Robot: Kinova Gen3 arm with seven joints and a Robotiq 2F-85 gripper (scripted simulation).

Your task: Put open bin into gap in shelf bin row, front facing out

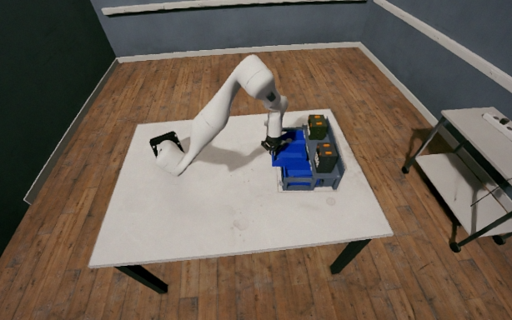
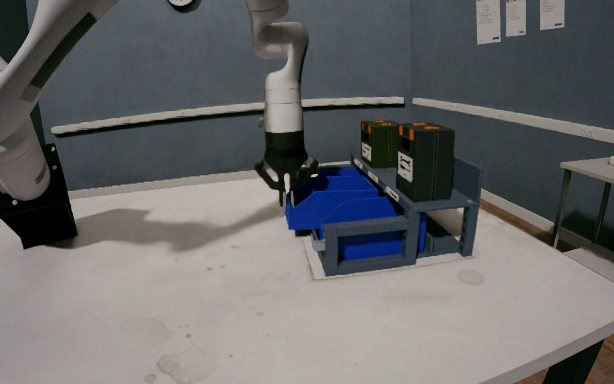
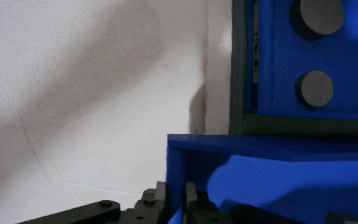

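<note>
Right now my hand is 20 mm short of the grey block, 50 mm to the left of it and 30 mm above it. The rest, counted from my hand: grey shelf 150 mm ahead, 70 mm to the right.
</note>
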